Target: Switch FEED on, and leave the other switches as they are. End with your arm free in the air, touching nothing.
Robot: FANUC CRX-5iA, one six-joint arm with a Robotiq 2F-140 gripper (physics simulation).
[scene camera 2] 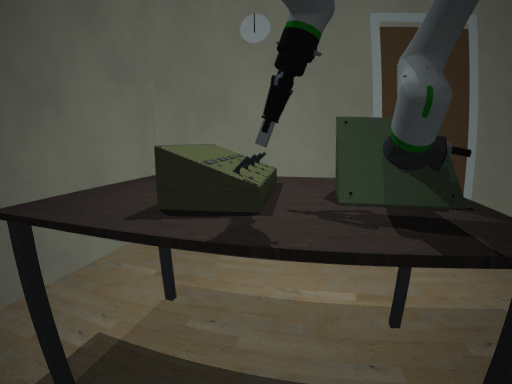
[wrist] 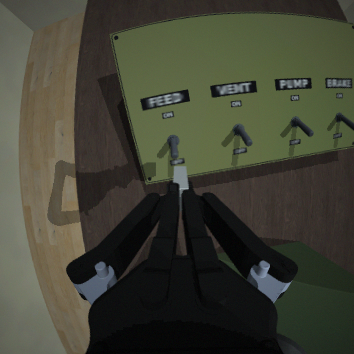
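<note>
My gripper is visible to me, and it appears in the wrist view too. I also see a yellow-green switch box.
</note>
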